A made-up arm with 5 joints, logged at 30 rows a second.
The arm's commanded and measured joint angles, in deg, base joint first. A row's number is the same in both.
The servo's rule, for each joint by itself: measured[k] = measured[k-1] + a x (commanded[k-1-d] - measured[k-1]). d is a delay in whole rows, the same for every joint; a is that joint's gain. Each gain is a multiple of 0.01, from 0.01 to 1. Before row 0 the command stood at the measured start. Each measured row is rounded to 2 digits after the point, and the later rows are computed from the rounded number. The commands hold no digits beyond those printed.
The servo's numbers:
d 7
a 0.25 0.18 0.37 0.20 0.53
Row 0, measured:
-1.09 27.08 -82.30 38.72 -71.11
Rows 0 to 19, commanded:
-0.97 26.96 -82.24 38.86 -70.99
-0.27 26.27 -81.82 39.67 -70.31
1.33 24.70 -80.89 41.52 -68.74
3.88 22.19 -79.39 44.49 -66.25
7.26 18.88 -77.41 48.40 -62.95
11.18 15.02 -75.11 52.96 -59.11
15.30 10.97 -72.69 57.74 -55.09
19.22 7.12 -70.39 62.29 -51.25
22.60 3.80 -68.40 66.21 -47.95
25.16 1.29 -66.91 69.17 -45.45
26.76 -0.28 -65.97 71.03 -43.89
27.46 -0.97 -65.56 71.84 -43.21
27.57 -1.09 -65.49 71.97 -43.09
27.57 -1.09 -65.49 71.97 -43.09
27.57 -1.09 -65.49 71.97 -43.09
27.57 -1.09 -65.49 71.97 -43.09
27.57 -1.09 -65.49 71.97 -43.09
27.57 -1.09 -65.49 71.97 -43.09
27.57 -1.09 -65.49 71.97 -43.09
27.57 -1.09 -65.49 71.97 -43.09
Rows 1 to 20, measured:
-1.09 27.08 -82.30 38.72 -71.11
-1.09 27.08 -82.30 38.72 -71.11
-1.09 27.08 -82.30 38.72 -71.11
-1.09 27.08 -82.30 38.72 -71.11
-1.09 27.08 -82.30 38.72 -71.11
-1.09 27.08 -82.30 38.72 -71.11
-1.09 27.08 -82.30 38.72 -71.11
-1.06 27.06 -82.28 38.75 -71.05
-0.86 26.92 -82.11 38.93 -70.66
-0.31 26.52 -81.66 39.45 -69.64
0.74 25.74 -80.82 40.46 -67.84
2.37 24.51 -79.56 42.05 -65.25
4.57 22.80 -77.91 44.23 -62.00
7.25 20.67 -75.98 46.93 -58.34
10.24 18.23 -73.91 50.00 -54.58
13.33 15.63 -71.87 53.24 -51.07
16.29 13.05 -70.03 56.43 -48.09
18.91 10.65 -68.53 59.35 -45.86
21.05 8.56 -67.43 61.85 -44.46
22.68 6.82 -66.71 63.87 -43.73

